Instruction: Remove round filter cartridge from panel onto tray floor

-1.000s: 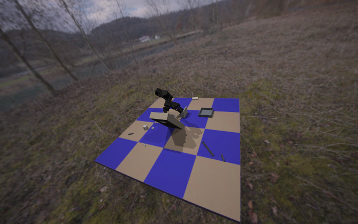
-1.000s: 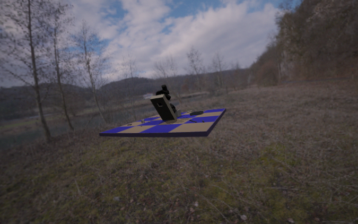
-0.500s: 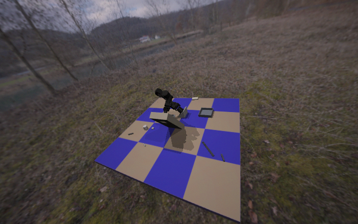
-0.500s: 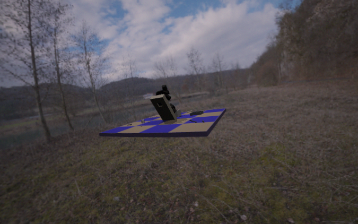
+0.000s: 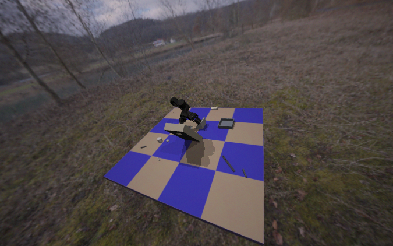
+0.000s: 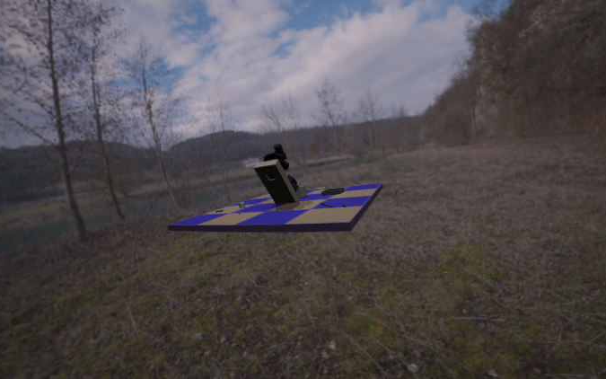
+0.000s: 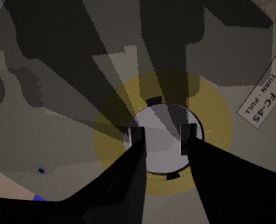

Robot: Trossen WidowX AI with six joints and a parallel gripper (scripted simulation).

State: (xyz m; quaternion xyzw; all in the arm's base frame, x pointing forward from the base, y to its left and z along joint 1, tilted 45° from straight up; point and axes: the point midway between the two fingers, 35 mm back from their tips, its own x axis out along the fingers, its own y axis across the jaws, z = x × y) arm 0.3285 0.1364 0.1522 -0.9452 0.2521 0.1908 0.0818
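My gripper tip is now 2 cm short of the round grey filter cartridge and 1 cm above it. From my gripper tip the other things lie so: square grey tray (41 cm behind, 30 cm to the left, 24 cm below); tan service panel (3 cm behind, 9 cm below).
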